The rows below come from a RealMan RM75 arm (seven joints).
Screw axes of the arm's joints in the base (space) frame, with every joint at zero. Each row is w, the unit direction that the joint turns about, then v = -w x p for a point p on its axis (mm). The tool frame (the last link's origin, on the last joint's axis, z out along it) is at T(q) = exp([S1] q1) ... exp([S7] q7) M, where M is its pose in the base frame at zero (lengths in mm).
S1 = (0, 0, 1, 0, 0, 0)
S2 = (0, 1, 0, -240.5, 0, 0)
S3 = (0, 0, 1, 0, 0, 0)
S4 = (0, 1, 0, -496.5, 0, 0)
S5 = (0, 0, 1, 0, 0, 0)
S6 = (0, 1, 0, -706.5, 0, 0)
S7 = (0, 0, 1, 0, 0, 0)
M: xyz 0 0 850.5 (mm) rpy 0 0 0 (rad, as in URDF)
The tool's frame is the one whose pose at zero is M.
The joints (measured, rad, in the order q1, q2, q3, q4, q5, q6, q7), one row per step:
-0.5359, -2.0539, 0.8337, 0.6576, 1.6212, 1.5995, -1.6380
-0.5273, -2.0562, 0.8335, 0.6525, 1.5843, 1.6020, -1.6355
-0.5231, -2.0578, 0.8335, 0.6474, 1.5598, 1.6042, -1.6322
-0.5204, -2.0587, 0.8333, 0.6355, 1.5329, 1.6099, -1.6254
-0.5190, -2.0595, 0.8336, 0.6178, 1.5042, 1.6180, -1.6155
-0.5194, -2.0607, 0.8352, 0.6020, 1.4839, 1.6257, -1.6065
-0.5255, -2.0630, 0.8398, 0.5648, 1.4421, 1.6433, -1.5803
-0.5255, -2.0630, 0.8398, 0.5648, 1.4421, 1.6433, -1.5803
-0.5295, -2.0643, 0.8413, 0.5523, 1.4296, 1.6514, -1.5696
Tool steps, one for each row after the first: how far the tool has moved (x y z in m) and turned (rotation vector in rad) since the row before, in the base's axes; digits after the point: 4 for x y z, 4 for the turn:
0.0001, -0.0008, 0.0023, 0.0159, -0.0352, 0.0088
0.0004, -0.0004, 0.0013, 0.0104, -0.0235, 0.0040
0.0003, -0.0008, 0.0009, 0.0087, -0.0275, 0.0024
0.0004, -0.0012, 0.0003, 0.0072, -0.0306, 0.0013
0.0007, -0.0011, -0.0007, 0.0025, -0.0227, -0.0014
0.0027, -0.0018, -0.0021, 0.0074, -0.0451, -0.0102
0.0000, 0.0000, 0.0000, 0.0000, 0.0000, 0.0000
0.0017, -0.0006, -0.0009, 0.0023, -0.0144, -0.0079

